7 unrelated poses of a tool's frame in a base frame.
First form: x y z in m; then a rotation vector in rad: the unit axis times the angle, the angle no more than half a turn.
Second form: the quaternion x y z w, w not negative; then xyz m. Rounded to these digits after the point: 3 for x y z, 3 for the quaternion.
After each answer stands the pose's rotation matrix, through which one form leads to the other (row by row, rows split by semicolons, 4 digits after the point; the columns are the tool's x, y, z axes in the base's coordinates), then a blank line. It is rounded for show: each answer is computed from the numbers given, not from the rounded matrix.
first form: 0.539, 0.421, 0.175, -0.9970, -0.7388, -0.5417
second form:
-0.461, -0.342, -0.251, 0.779, 0.539, 0.421, 0.175
0.6407 0.7061 -0.3017; -0.0754 0.4488 0.8904; 0.7641 -0.5478 0.3407

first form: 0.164, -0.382, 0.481, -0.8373, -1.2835, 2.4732
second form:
-0.286, -0.438, 0.844, 0.116, 0.164, -0.382, 0.481
-0.8098 0.0550 -0.5842; 0.4460 -0.5892 -0.6737; -0.3812 -0.8061 0.4526

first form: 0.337, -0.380, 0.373, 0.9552, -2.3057, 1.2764
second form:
0.336, -0.811, 0.449, 0.168, 0.337, -0.380, 0.373
-0.7176 -0.6958 0.0285; -0.3935 0.3714 -0.8409; 0.5746 -0.6147 -0.5404

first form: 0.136, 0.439, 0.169, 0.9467, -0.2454, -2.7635
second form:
0.321, -0.083, -0.938, 0.105, 0.136, 0.439, 0.169
-0.7717 0.1432 -0.6197; -0.2501 -0.9641 0.0887; -0.5847 0.2235 0.7798

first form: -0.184, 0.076, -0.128, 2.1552, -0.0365, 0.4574
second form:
0.872, -0.015, 0.185, 0.452, -0.184, 0.076, -0.128
0.9310 -0.1932 0.3097; 0.1416 -0.5909 -0.7942; 0.3364 0.7833 -0.5228

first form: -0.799, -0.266, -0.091, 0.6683, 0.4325, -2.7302
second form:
0.232, 0.150, -0.949, 0.148, -0.799, -0.266, -0.091
-0.8480 0.3515 -0.3967; -0.2117 -0.9108 -0.3545; -0.4859 -0.2166 0.8467

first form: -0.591, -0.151, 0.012, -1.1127, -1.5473, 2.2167
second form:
-0.378, -0.526, 0.754, 0.109, -0.591, -0.151, 0.012
-0.6900 0.2340 -0.6850; 0.5623 -0.4226 -0.7108; -0.4558 -0.8756 0.1600

